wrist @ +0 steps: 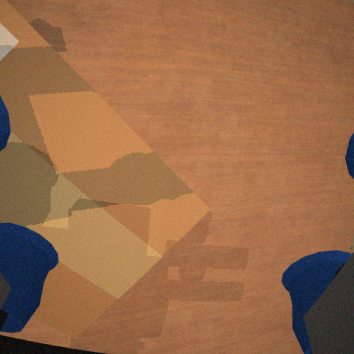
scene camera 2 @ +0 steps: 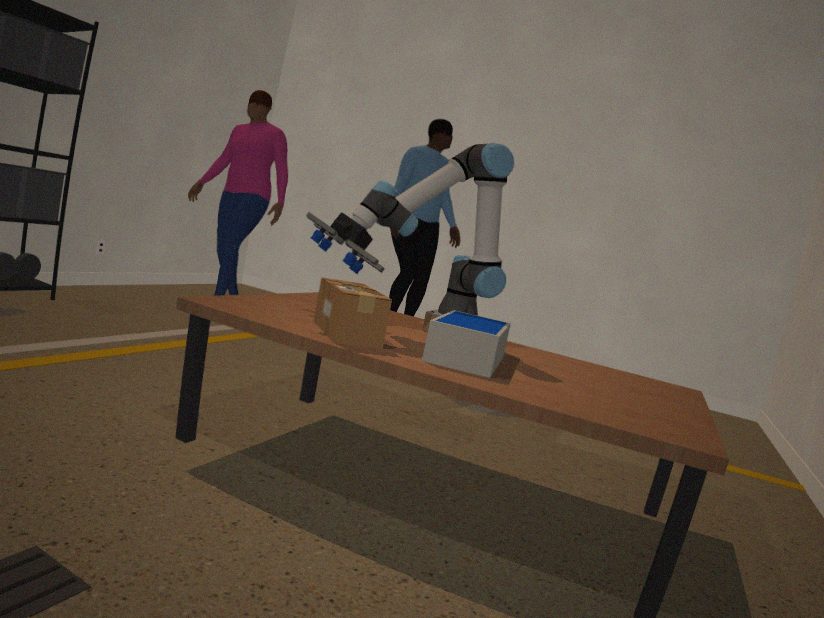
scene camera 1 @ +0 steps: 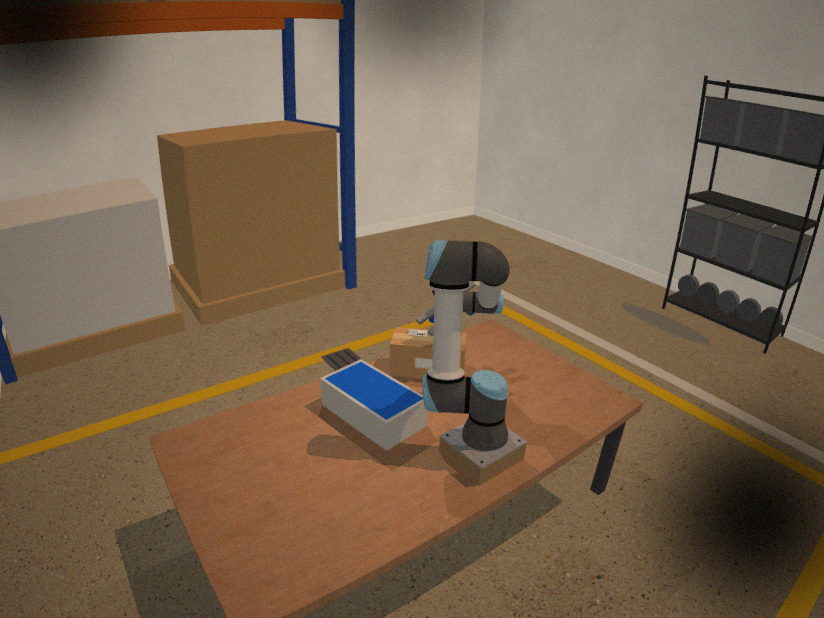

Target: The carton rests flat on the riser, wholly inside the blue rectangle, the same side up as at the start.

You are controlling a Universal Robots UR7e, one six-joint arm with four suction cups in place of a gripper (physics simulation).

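Frame: origin at the arm's base, x ahead, y left, z up, level; centimetres.
Where they show: hand, its tool point: (wrist: 171, 209) (scene camera 2: 333, 255); arm's base, origin of its link: (scene camera 1: 484, 436).
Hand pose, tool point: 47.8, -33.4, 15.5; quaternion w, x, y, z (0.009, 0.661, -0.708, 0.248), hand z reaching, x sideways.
Observation:
Things, the pixels of their centre, and the offset from my tool point, as dx, dy, dz. Level surfaces: height alone.
- brown carton, middle of its body: (scene camera 2: 350, 311) (scene camera 1: 428, 354) +2.6, +10.0, -15.6
- riser, middle of its body: (scene camera 2: 470, 340) (scene camera 1: 372, 402) -6.6, +47.2, -17.1
- blue rectangle, middle of its body: (scene camera 2: 474, 321) (scene camera 1: 372, 388) -6.6, +47.2, -11.1
- wooden table, height of its surface: dz -23.1
The brown carton (scene camera 1: 404, 357) (scene camera 2: 357, 320) (wrist: 109, 131) stands on the table, apart from the riser, with a pale label on one side and tape on top. The riser (scene camera 1: 352, 413) (scene camera 2: 459, 352) is a white box; the blue rectangle (scene camera 1: 370, 387) (scene camera 2: 473, 321) covers most of its top, and nothing rests on it. My gripper (scene camera 2: 337, 250) (wrist: 175, 215) is open, tilted, and hangs above the carton without touching it. In the wrist view two blue cups overlap the carton at the left, and two are over the table side at the right. In scene camera 1 the arm partly hides gripper and carton.
The arm's base block (scene camera 1: 480, 459) stands beside the riser on the wooden table (scene camera 1: 286, 505) (scene camera 2: 599, 392). Two people, one in pink (scene camera 2: 258, 159) and one in light blue (scene camera 2: 419, 159), stand beyond the table. A dark shelf rack (scene camera 1: 690, 153) stands by the wall.

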